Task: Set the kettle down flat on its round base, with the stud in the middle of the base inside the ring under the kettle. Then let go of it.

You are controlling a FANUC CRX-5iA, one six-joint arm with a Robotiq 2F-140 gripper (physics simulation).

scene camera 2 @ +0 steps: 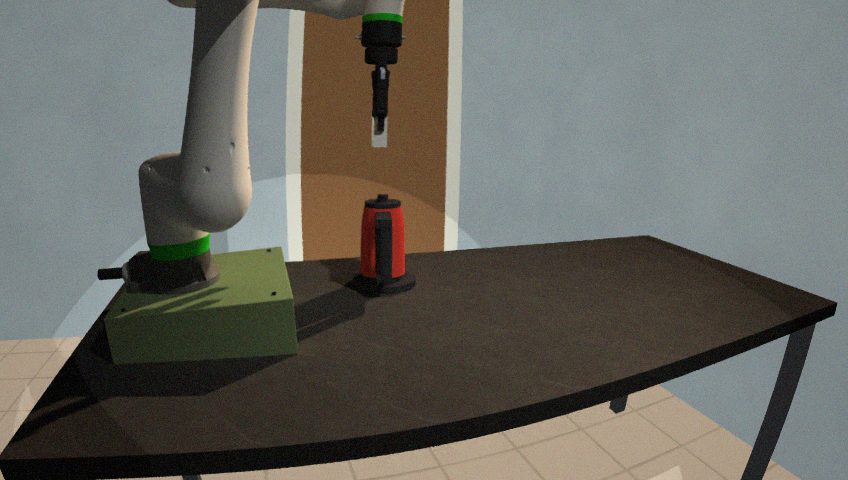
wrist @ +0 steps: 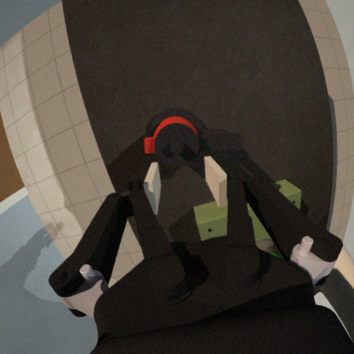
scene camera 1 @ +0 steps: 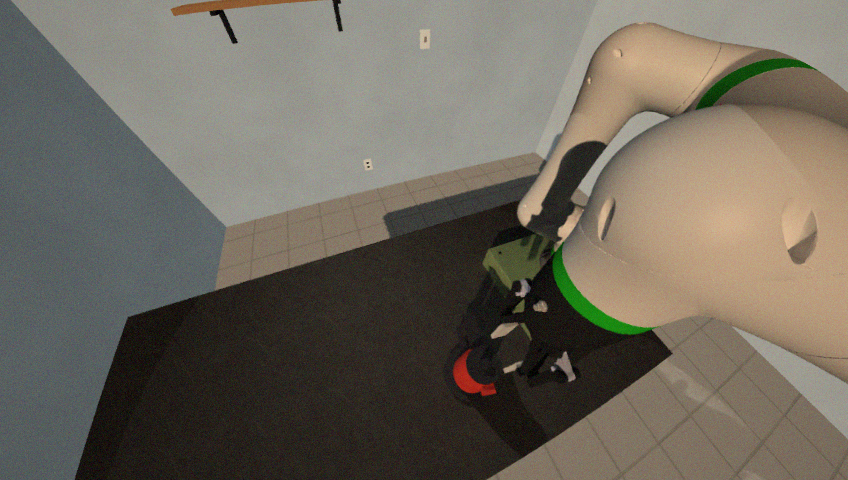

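Note:
The red kettle (scene camera 1: 465, 373) (scene camera 2: 397, 243) (wrist: 175, 121) with its black lid and handle stands upright and looks flat on the round black base (scene camera 2: 399, 284) (wrist: 172, 112). The stud and the ring under the kettle are hidden. My gripper (scene camera 1: 509, 349) (scene camera 2: 379, 140) (wrist: 181, 171) is partly open, with its two pale finger pads apart and nothing between them. It points down and hangs well above the kettle's lid knob, with a clear gap in the second scene view.
The kettle stands on the dark table (scene camera 1: 285, 368) (scene camera 2: 505, 333) (wrist: 200, 55). The green block (scene camera 1: 511, 258) (scene camera 2: 202, 333) (wrist: 212, 220) under the arm's foot is on the table near the kettle. A brown door (scene camera 2: 333, 118) is behind.

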